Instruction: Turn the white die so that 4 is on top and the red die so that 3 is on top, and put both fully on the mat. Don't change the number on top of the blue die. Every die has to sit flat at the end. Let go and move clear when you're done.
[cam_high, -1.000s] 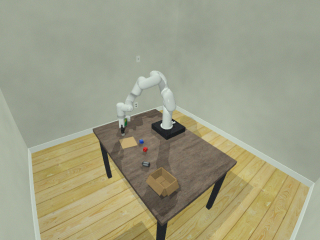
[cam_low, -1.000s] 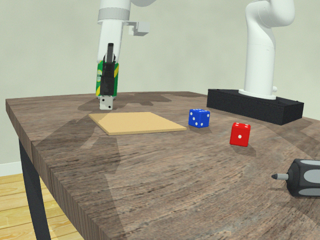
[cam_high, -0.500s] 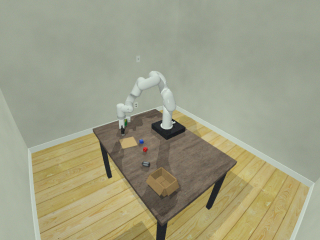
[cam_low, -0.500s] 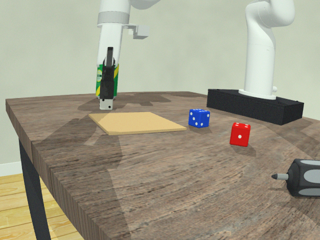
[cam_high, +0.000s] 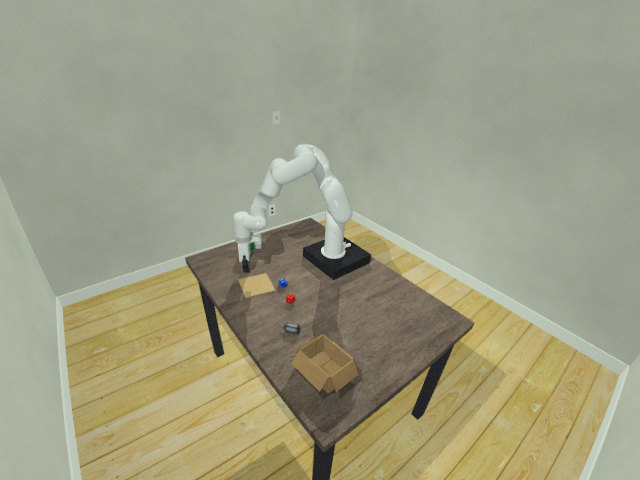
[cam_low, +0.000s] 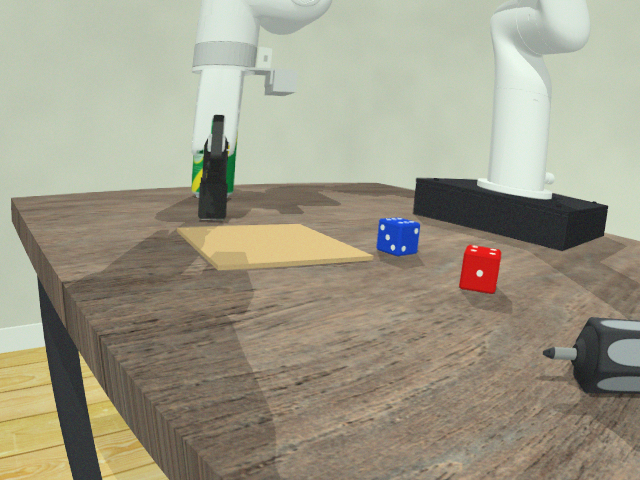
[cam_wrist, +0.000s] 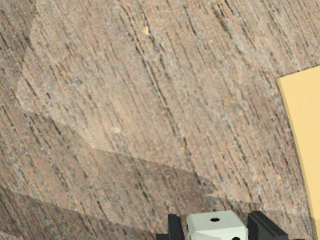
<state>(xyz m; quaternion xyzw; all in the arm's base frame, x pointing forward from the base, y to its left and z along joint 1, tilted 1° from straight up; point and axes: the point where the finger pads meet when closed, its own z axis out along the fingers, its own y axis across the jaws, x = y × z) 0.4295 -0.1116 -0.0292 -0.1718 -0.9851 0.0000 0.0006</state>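
Right now my hand is 10 mm above the white die. From my hand the other things lie so: blue die: 110 mm behind, 190 mm to the left, 10 mm below; then green can: 60 mm behind, 160 mm to the right, 40 mm above; then tan mat: 140 mm to the left, 20 mm below.
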